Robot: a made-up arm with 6 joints.
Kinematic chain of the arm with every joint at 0, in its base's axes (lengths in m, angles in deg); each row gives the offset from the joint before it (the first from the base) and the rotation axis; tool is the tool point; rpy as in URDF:
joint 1: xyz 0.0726 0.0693 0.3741 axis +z
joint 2: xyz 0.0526 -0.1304 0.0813 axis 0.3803 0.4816 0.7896
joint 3: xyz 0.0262 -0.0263 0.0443 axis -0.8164 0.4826 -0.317
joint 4: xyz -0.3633 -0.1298 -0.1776 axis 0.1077 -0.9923 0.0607
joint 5: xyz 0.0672 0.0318 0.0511 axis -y
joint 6: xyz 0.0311 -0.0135 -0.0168 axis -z
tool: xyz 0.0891 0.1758 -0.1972 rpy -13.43 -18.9 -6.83
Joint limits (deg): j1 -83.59..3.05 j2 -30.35..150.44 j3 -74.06..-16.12 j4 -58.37..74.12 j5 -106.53..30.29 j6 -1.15..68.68
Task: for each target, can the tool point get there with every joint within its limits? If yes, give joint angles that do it. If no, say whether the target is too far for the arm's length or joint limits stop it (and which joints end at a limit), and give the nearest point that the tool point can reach.
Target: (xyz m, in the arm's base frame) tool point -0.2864 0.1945 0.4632
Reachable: yes | joints -53.20 107.73 -43.77 -1.31 -17.00 26.26
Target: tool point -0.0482 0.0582 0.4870
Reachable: yes | joints -28.19 110.96 -62.86 22.02 4.34 49.16
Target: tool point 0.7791 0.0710 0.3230
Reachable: no: joint limits stop it (at a limit: joint 2, joint 3, joint 5, joint 6) | nearest point 0.4440 0.0702 0.2317 | short by 0.347 m
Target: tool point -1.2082 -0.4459 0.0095
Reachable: no: too far | nearest point -0.5601 -0.1852 0.1813 | short by 0.719 m
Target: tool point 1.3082 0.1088 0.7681
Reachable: no: too far | nearest point 0.4232 0.0413 0.2878 | short by 1.009 m
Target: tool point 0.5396 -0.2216 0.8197
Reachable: no: joint limits stop it (at a limit: joint 1, joint 3, joint 4, joint 5) | nearest point 0.3107 -0.2790 0.5053 | short by 0.393 m
